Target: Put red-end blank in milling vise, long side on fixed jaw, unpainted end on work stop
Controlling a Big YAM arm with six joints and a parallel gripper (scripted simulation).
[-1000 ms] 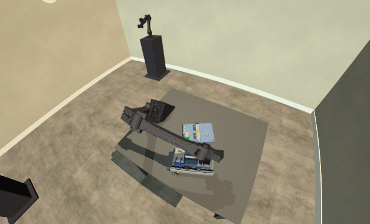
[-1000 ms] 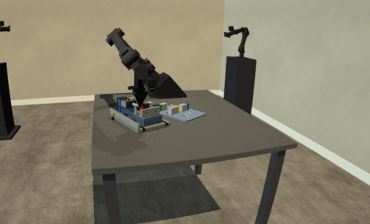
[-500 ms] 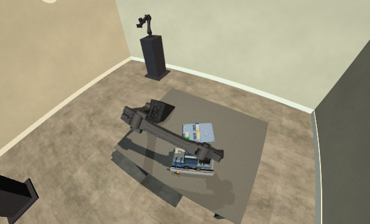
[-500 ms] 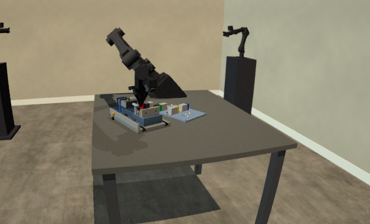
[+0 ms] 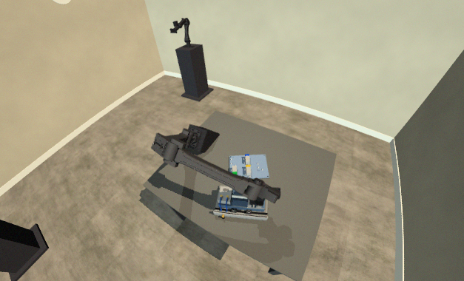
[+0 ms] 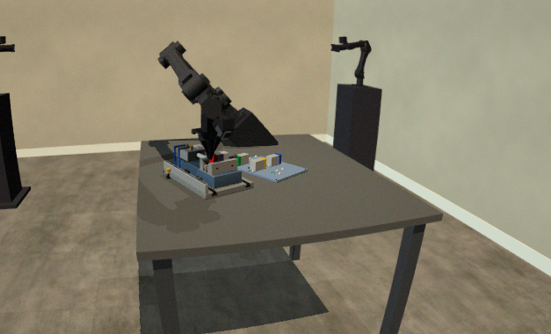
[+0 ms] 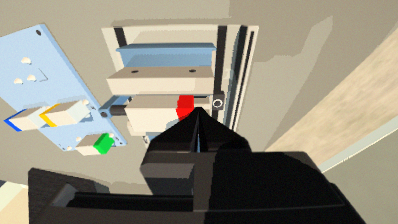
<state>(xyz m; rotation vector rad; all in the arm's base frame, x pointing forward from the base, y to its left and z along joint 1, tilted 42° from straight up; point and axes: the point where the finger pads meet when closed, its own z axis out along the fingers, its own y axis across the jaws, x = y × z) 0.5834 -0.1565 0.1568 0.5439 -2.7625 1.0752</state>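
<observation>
Now: the grey bar with red end 30 mm to the left of my hand, 10 mm below it and 10 mm behind it. Round my hand: fixed jaw 40 mm to the left, 30 mm below, 10 mm ahead; moving jaw 40 mm behind, 30 mm below, 20 mm to the left; work stop rod 70 mm to the left, 40 mm behind, 20 mm below.
</observation>
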